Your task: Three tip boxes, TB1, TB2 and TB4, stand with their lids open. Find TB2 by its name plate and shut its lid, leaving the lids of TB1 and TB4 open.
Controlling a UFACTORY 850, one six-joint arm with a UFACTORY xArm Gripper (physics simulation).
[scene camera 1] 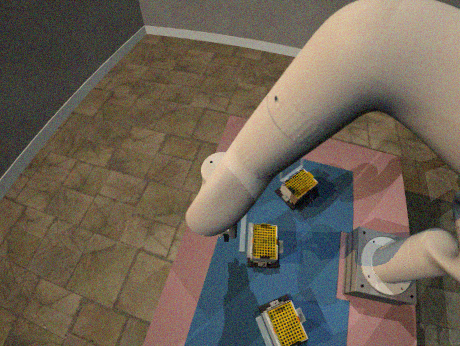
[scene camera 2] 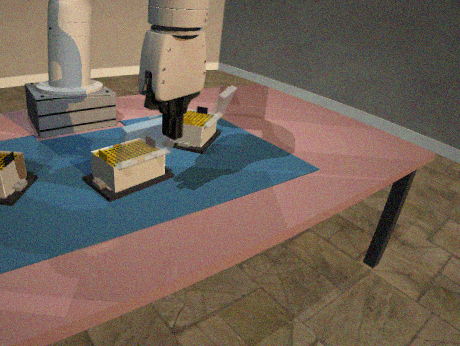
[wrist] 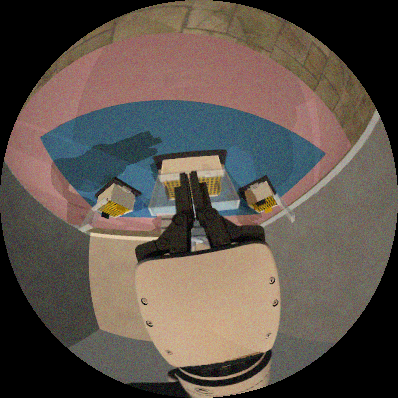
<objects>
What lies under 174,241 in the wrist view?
My gripper.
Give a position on a tip box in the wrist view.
At 260,188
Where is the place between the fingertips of my gripper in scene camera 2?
172,136
</objects>
